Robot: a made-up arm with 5 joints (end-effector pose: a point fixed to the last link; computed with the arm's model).
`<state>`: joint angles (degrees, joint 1 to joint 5).
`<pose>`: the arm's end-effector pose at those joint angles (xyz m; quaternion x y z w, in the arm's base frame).
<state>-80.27 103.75 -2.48 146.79 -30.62</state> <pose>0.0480 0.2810 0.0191 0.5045 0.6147 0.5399 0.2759</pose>
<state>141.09 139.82 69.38 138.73 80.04</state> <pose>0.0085 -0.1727 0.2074 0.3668 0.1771 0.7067 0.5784</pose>
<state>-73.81 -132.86 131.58 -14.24 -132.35</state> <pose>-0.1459 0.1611 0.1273 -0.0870 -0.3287 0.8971 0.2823</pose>
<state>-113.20 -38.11 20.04 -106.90 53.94</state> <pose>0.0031 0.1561 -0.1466 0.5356 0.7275 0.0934 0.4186</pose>
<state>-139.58 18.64 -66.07 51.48 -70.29</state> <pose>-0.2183 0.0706 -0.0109 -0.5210 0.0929 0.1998 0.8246</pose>
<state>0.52 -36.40 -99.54 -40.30 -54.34</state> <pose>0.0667 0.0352 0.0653 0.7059 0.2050 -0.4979 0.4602</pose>
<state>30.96 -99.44 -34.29 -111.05 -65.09</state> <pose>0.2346 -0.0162 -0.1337 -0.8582 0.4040 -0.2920 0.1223</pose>
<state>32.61 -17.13 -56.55 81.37 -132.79</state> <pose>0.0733 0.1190 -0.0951 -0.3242 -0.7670 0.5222 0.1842</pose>
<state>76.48 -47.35 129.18 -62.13 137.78</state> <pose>0.1197 -0.3058 -0.0109 0.6383 -0.7440 -0.1256 0.1526</pose>
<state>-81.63 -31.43 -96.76 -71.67 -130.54</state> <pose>-0.1380 0.2582 0.0639 0.4723 0.7615 0.4009 0.1907</pose>
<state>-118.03 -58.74 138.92 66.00 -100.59</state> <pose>-0.3902 -0.0430 0.1638 0.0441 -0.4328 0.8730 0.2206</pose>
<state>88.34 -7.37 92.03 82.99 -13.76</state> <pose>0.3354 -0.0081 -0.0164 -0.6540 0.0205 -0.0976 0.7499</pose>
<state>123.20 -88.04 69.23 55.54 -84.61</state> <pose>0.0548 -0.3453 0.1973 0.1409 0.0184 -0.6973 0.7025</pose>
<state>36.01 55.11 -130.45 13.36 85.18</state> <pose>0.5096 0.1433 -0.0930 0.8572 0.2184 0.4534 0.1094</pose>
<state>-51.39 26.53 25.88 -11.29 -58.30</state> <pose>-0.0683 0.4452 0.0200 -0.4262 0.3874 0.4605 0.6754</pose>
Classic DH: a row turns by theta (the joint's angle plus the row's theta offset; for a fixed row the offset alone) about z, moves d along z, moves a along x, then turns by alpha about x. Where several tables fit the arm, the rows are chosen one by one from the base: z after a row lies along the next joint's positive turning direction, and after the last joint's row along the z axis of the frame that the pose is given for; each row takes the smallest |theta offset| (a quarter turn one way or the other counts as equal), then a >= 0, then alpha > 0; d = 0 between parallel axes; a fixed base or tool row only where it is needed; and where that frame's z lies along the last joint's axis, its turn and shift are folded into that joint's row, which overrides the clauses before.
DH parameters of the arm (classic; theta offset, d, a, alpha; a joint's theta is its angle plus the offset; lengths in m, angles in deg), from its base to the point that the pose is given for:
base (fixed): 0 0 0 180
joint 1: -90 -0.001 0.161 90
joint 2: 0 -0.157 0.083 90
joint 3: 0 0.015 -0.076 -90
joint 4: -90 0.045 0.051 90
joint 5: -90 -0.08 0.097 -90
tool (fixed): 0 0.181 0 0

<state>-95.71 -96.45 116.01 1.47 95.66</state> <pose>-0.0591 0.2487 -0.1453 -0.9680 -0.0342 0.1167 0.2194</pose>
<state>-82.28 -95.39 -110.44 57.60 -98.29</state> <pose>-0.2450 0.0612 0.0125 0.4120 -0.8758 0.1544 0.1984</pose>
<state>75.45 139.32 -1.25 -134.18 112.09</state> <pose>0.2154 0.1552 0.0468 -0.5241 -0.6474 -0.3047 0.4619</pose>
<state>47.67 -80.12 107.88 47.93 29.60</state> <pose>0.0327 0.0127 0.0069 -0.1153 -0.8752 0.1290 0.4518</pose>
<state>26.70 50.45 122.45 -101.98 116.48</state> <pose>0.4588 -0.0149 0.0902 0.2983 0.0109 -0.2860 0.9106</pose>
